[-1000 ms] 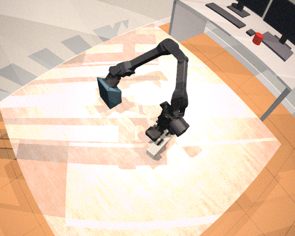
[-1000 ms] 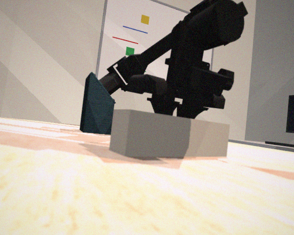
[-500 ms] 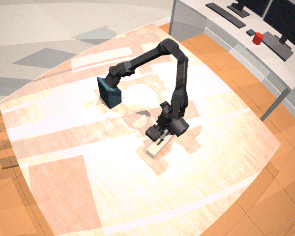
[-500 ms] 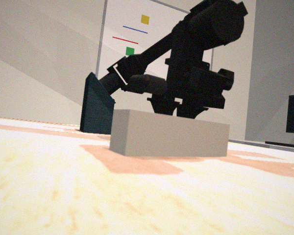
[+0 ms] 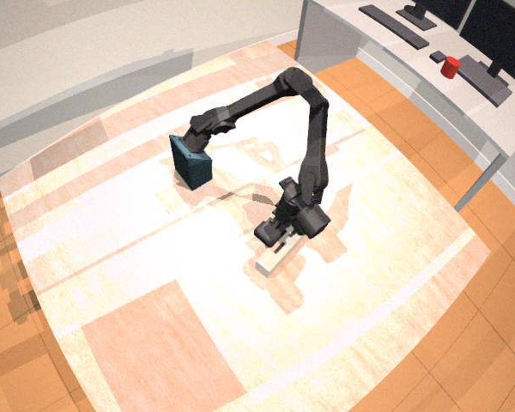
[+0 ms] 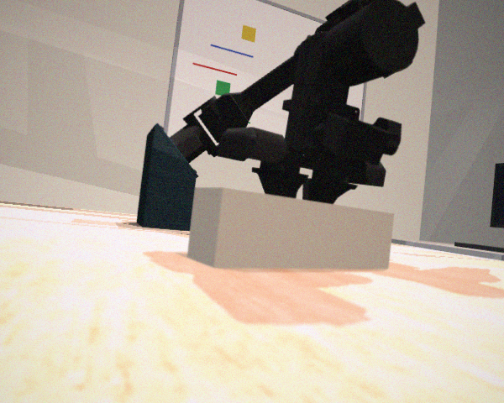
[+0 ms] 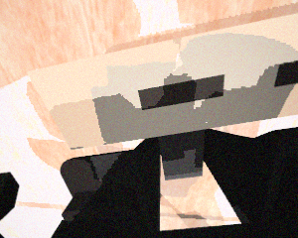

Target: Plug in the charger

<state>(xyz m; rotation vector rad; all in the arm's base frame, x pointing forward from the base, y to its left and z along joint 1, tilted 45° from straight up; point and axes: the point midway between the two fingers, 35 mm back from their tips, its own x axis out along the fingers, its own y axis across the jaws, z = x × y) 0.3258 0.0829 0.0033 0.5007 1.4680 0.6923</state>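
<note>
Right now my gripper tip is 2 cm short of the two-prong charger and 1 cm below it.
</note>
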